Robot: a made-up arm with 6 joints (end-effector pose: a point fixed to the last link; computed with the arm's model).
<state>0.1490 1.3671 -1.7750 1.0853 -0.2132 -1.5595</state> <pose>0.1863 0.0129 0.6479 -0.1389 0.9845 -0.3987</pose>
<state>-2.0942 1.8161 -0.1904 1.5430 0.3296 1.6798</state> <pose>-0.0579 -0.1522 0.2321 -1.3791 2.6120 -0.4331</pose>
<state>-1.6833 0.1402 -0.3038 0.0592 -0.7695 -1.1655</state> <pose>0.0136 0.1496 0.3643 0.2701 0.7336 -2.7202</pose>
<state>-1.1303 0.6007 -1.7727 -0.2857 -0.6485 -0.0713</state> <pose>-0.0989 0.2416 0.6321 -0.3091 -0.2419 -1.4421</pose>
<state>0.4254 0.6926 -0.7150 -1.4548 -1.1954 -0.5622</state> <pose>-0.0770 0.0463 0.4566 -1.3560 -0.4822 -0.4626</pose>
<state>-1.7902 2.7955 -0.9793 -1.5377 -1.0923 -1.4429</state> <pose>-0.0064 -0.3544 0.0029 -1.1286 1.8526 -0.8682</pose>
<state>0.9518 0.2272 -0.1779 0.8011 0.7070 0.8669</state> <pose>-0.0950 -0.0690 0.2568 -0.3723 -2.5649 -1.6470</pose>
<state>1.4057 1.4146 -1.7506 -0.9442 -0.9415 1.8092</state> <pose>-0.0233 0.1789 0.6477 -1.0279 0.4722 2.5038</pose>
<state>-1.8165 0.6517 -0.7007 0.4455 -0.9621 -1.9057</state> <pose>-0.0143 0.0592 0.5038 -0.5478 -0.6651 2.6118</pose>
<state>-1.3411 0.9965 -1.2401 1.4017 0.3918 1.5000</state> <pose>0.0462 -0.0652 0.5634 1.4426 -0.4377 1.5339</pose>
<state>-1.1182 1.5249 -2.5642 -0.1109 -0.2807 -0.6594</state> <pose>0.0493 -0.0959 0.7498 -0.0014 0.1956 -1.8766</pose>
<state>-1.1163 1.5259 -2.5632 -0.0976 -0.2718 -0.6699</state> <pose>0.0499 -0.0973 0.7495 0.0059 0.2065 -1.8723</pose>
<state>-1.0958 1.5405 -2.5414 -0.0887 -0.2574 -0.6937</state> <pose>0.0586 -0.1100 0.7458 0.0156 0.2637 -1.8636</pose>
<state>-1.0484 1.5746 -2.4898 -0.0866 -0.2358 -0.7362</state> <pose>0.0807 -0.1370 0.7355 0.0209 0.3868 -1.8458</pose>
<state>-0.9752 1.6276 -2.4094 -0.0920 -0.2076 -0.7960</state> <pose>0.1192 -0.1731 0.7149 0.0041 0.5728 -1.8134</pose>
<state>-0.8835 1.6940 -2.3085 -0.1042 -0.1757 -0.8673</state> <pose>0.1723 -0.2076 0.6816 -0.0546 0.7979 -1.7627</pose>
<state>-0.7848 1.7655 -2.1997 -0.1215 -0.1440 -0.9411</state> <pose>0.2325 -0.2303 0.6376 -0.1615 1.0259 -1.6948</pose>
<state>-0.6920 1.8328 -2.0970 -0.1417 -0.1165 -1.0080</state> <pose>0.2888 -0.2376 0.5896 -0.3011 1.2214 -1.6190</pose>
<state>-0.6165 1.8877 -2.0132 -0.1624 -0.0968 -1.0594</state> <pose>0.3320 -0.2338 0.5469 -0.4407 1.3619 -1.5494</pose>
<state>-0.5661 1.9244 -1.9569 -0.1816 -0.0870 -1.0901</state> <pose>0.3588 -0.2266 0.5169 -0.5466 1.4428 -1.5003</pose>
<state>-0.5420 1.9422 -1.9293 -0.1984 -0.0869 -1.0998</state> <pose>0.3710 -0.2218 0.5024 -0.6021 1.4741 -1.4783</pose>
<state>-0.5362 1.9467 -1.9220 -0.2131 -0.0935 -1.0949</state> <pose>0.3740 -0.2204 0.4991 -0.6181 1.4743 -1.4766</pose>
